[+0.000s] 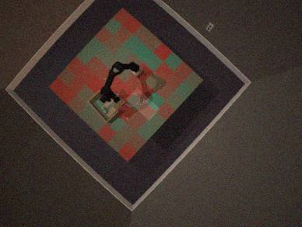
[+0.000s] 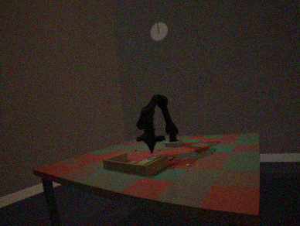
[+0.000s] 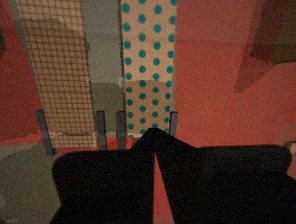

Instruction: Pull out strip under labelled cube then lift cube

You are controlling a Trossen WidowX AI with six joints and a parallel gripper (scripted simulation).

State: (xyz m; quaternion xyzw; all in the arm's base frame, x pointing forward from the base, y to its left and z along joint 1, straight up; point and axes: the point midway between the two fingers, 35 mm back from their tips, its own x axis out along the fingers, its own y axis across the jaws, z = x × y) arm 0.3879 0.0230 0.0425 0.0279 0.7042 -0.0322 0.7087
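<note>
The dotted strip lies 9 cm ahead of my gripper tip, 4 cm below it and 1 cm to the right of it. Also, from my gripper tip: purplish block: 14 cm behind, 9 cm to the right, 4 cm below.
</note>
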